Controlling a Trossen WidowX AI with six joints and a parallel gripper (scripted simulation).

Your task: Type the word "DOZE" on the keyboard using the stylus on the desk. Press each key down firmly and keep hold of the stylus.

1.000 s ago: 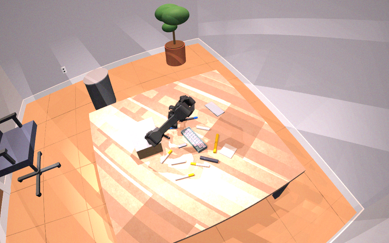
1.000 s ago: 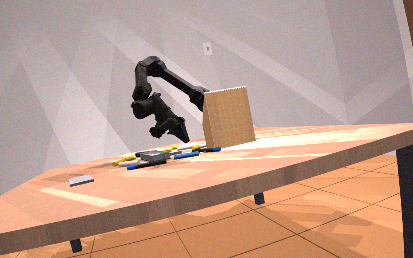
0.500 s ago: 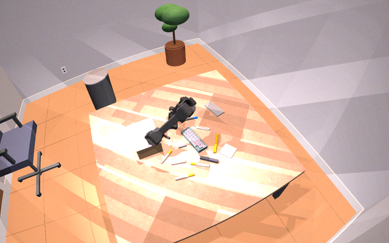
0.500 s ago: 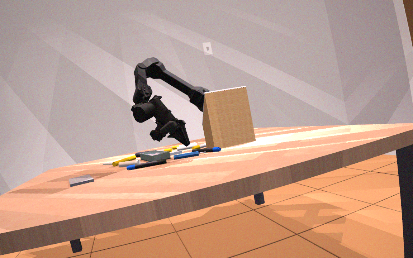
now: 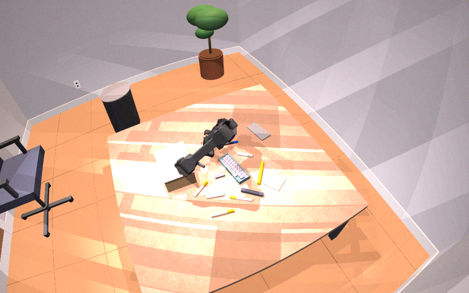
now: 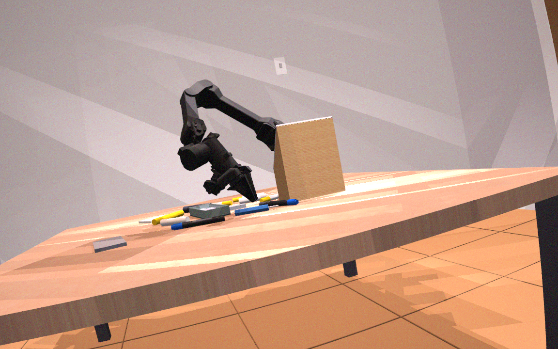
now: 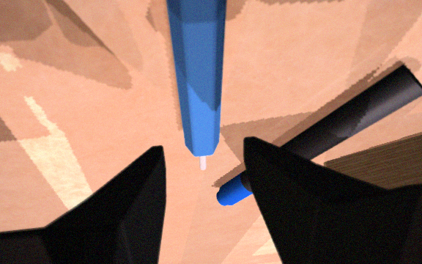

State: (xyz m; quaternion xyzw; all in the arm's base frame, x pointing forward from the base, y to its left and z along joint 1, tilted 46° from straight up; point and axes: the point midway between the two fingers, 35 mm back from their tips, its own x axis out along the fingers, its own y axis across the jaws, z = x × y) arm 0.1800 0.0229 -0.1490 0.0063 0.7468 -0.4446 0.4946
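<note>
Right now the blue stylus is 20 mm below my gripper tip, 20 mm behind it and 10 mm to the left of it. Also, from my gripper tip: dark pen: 380 mm to the right, 110 mm ahead, 20 mm below; yellow marker: 290 mm to the right, 220 mm ahead, 20 mm below; grey pad: 390 mm ahead, 30 mm below.
</note>
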